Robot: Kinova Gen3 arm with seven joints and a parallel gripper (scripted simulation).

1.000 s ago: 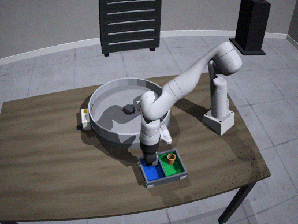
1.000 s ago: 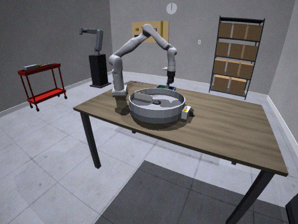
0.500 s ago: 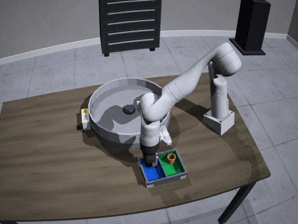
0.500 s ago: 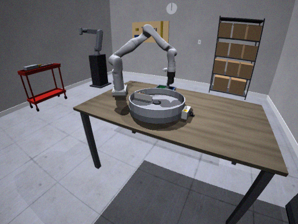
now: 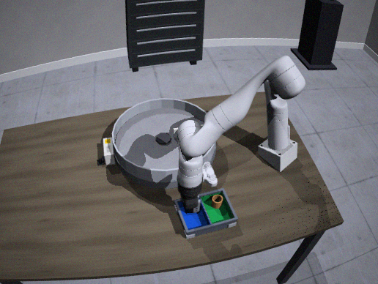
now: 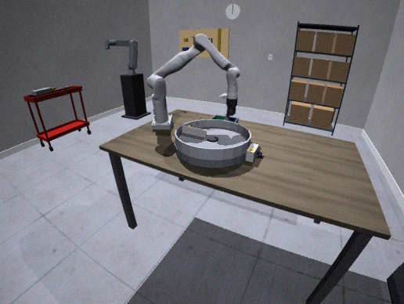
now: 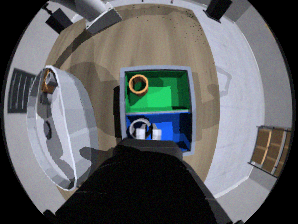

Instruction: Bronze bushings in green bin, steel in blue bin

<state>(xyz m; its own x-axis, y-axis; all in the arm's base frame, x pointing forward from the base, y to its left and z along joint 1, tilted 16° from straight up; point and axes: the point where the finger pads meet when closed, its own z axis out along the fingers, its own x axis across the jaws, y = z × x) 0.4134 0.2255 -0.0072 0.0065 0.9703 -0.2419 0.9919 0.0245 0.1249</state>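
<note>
My hand is 30 mm past the two-part bin, 20 mm to the right of it and 30 mm above it. From my hand the other things lie so: grey turntable (50 mm ahead, 350 mm to the right).
</note>
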